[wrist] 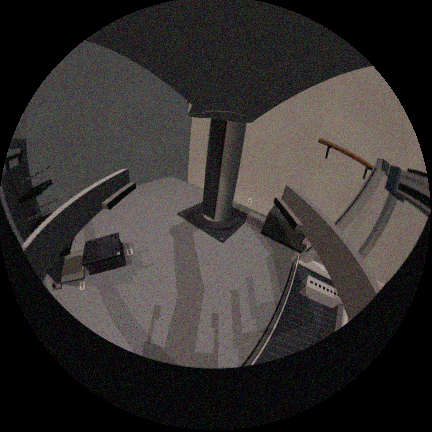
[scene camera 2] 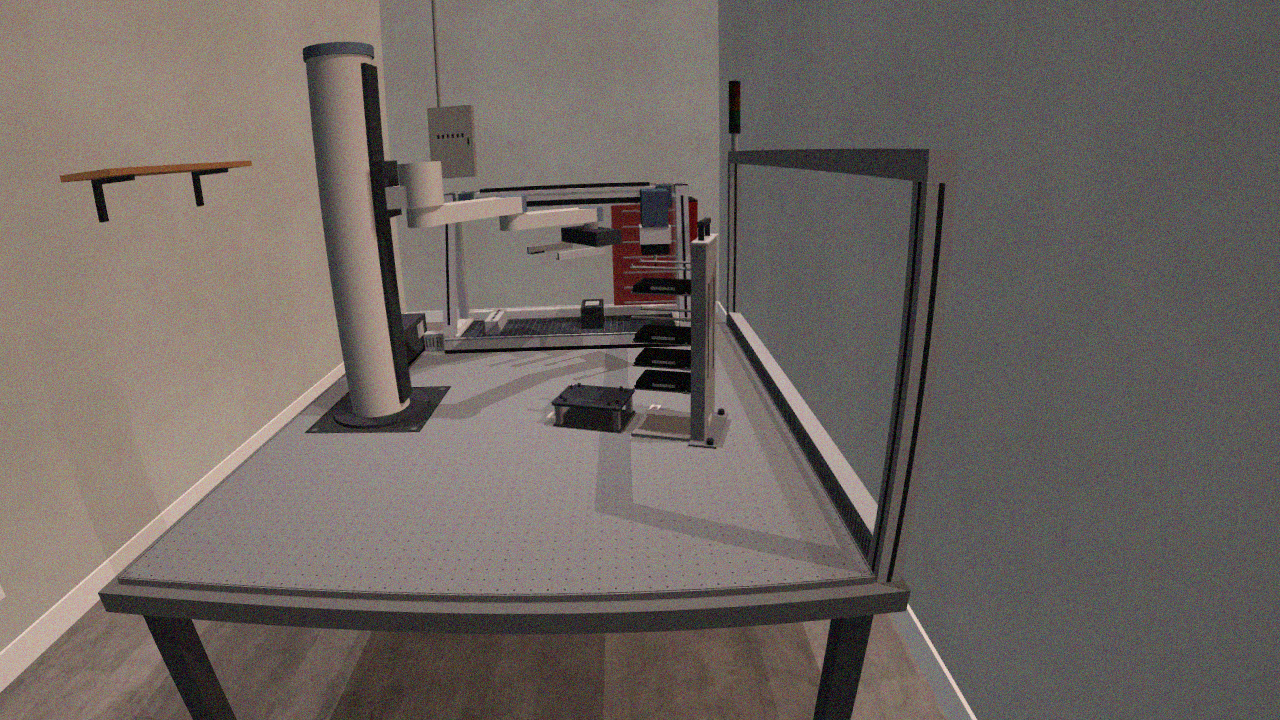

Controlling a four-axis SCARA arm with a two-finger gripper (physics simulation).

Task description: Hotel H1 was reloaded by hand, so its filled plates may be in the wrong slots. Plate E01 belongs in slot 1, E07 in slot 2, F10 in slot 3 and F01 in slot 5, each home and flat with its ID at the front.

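Seen in the pictures: gripper, fingertip midpoint: (wrist: 203, 181) (scene camera 2: 542, 253); arm's base at its link origin: (wrist: 215, 216) (scene camera 2: 382, 412).
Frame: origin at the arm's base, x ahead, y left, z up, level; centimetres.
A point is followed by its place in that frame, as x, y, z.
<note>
Hotel H1 (scene camera 2: 703, 340) {79.5, -24.3, 24.2} (wrist: 19, 197) is an upright rack right of the black stand in scene camera 2; in the wrist view, part of it shows at the left edge. Four dark plates lie in it, apparently flat: a lowest plate (scene camera 2: 662, 382) {71.5, -17.4, 12.9}, a second (scene camera 2: 662, 359) {71.5, -18.8, 18.6}, a third (scene camera 2: 662, 334) {71.6, -17.4, 23.7}, then a gap with bare supports, and an upper plate (scene camera 2: 662, 286) {71.6, -18.9, 34.4}. Bare supports also show above that. Their front labels are too small to read. My gripper (scene camera 2: 544, 252) {41.7, 25.3, 35.4} (wrist: 203, 181) {41.7, 25.3, 35.4} is open and empty, high above the table, left of the hotel in scene camera 2.
A low black stand (scene camera 2: 593, 396) {56.0, -10.4, 7.3} (wrist: 102, 250) {55.4, -7.4, 7.3} stands beside the hotel's base. The arm's column (scene camera 2: 349, 241) {1.4, -7.3, 45.4} (wrist: 225, 170) {5.3, 5.3, 27.2} is at the left. A dark conveyor (scene camera 2: 528, 328) {31.6, 54.3, 6.2} (wrist: 300, 327) {33.5, 53.2, 6.2} with a raised frame lies at the back. A framed guard panel (scene camera 2: 921, 358) {101.8, -72.5, 35.8} runs along the right edge.
</note>
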